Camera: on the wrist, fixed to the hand. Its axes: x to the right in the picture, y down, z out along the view.
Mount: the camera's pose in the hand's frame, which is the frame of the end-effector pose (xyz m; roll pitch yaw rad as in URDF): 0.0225 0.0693 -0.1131 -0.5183 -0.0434 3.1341
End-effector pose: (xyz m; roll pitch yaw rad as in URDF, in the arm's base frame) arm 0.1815 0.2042 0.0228 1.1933 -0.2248 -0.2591
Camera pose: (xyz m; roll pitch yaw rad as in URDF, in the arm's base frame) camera 0.2313 0.3262 0.0500 -1.7036 0.2017 2.9209
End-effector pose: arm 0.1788 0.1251 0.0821 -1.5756 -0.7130 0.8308
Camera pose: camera 0.3044 0.0944 0.0448 1.0192 0.7199 -2.3685
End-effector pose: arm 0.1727 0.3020 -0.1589 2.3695 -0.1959 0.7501
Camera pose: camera 0.1505 0.3213 -0.0276 -2.8804 0.2216 -2.3550
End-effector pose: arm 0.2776 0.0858 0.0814 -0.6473 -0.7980 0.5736
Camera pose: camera 0.3772 0.1348 0.0053 0.0973 0.7674 -2.6127
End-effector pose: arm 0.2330 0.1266 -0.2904 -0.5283 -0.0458 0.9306
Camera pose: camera 0.2478 0.1512 -0.4218 0.0090 0.0121 -2.2393
